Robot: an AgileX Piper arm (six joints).
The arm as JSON. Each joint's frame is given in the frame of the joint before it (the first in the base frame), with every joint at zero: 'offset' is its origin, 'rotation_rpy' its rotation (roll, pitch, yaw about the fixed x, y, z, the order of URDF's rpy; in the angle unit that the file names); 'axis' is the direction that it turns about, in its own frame. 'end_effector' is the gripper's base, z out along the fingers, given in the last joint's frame.
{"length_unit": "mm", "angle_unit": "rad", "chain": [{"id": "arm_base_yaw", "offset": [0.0, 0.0, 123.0], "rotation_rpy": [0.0, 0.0, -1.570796], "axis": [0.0, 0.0, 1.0]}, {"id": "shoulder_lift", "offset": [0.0, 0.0, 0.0], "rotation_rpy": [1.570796, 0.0, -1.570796], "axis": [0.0, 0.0, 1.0]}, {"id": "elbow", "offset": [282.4, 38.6, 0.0], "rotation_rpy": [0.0, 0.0, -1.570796], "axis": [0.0, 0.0, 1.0]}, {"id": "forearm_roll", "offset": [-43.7, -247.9, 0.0], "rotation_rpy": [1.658, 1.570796, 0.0], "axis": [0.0, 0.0, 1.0]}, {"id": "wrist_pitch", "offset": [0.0, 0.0, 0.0], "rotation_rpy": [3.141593, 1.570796, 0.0], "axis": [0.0, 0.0, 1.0]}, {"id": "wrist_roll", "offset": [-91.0, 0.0, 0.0], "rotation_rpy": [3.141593, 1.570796, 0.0], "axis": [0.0, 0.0, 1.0]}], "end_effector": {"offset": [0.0, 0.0, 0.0], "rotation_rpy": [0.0, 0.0, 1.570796]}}
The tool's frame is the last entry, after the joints.
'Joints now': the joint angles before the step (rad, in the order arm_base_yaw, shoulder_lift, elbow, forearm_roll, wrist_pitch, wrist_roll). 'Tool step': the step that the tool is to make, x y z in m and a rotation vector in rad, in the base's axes. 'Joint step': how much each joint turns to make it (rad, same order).
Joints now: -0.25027, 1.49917, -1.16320, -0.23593, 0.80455, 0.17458
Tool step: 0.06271, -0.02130, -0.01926, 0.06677, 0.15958, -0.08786
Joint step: -0.01095, 0.29010, -0.30921, 0.02233, 0.20097, 0.03156
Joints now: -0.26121, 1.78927, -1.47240, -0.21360, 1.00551, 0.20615
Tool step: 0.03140, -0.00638, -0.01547, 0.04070, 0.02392, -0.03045
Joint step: 0.00001, 0.13494, -0.14190, 0.03079, 0.04417, 0.01615
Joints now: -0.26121, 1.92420, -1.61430, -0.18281, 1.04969, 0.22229
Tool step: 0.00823, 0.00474, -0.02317, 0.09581, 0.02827, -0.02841
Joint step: -0.00001, 0.05534, -0.00238, 0.08586, 0.00005, 0.00756
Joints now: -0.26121, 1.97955, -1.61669, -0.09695, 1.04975, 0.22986
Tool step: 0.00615, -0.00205, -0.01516, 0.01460, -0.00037, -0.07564
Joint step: 0.00001, 0.03851, -0.00153, -0.00667, -0.02656, 0.08285
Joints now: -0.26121, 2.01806, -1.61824, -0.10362, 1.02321, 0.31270
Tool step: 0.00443, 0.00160, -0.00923, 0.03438, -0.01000, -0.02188
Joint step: -0.00001, 0.02227, 0.00002, 0.03383, -0.02217, 0.01334
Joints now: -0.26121, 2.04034, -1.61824, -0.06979, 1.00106, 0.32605
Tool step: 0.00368, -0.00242, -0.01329, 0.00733, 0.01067, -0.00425
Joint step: -0.00409, 0.03181, 0.00003, 0.00409, -0.01967, 0.00001
